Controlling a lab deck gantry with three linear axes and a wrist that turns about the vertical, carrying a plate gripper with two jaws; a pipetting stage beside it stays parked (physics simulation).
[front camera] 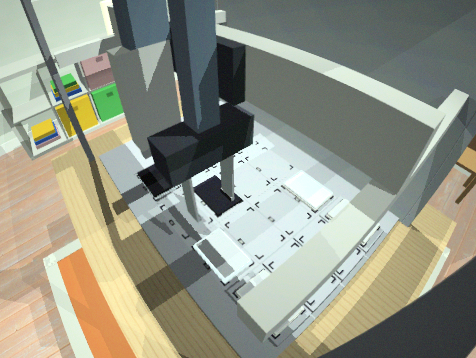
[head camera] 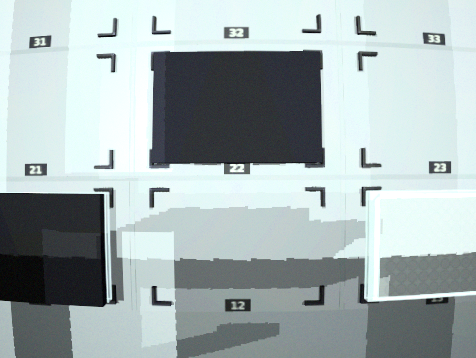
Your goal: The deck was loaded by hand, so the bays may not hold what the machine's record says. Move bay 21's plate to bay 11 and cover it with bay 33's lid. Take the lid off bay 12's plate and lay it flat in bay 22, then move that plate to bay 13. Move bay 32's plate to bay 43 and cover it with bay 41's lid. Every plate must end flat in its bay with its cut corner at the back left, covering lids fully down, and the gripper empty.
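Frame: origin at the robot's base, x ahead, y left, z up, level; centimetres.
Where they show: gripper, fingertip midpoint: [front camera: 211, 205]; robot's base, origin of the base link: [front camera: 137, 176].
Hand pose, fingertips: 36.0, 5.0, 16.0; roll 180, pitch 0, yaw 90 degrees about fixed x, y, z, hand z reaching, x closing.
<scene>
Each offset is from my fingertips to the top centre of the thing, as dx, dy, dz.
My gripper [front camera: 211, 208] is open and empty, its two jaws hanging apart over the middle column near bays 12 and 22. The jaws do not show in the head view. A black lid {-13.2, +10.0, -15.2} [front camera: 216, 194] [head camera: 237, 107] lies flat in bay 22. A plate under a black cover {-29.6, -0.7, -14.4} [front camera: 157, 182] [head camera: 55, 245] sits in bay 11; its left part is cut off in the head view. A pale plate {+3.2, -0.7, -14.6} [front camera: 214, 252] [head camera: 425, 225] sits flat in bay 13, with faint wells showing; whether it has a clear lid I cannot tell. A white covered plate {+3.2, +31.4, -14.4} [front camera: 308, 189] sits in bay 43.
A pale beam [front camera: 305, 270] crosses the deck's right side in the front view and partly hides white pieces beside it. The parked pipetting stage [front camera: 150, 95] stands beside the gantry column. A grey wall [front camera: 330, 110] rises behind the deck.
</scene>
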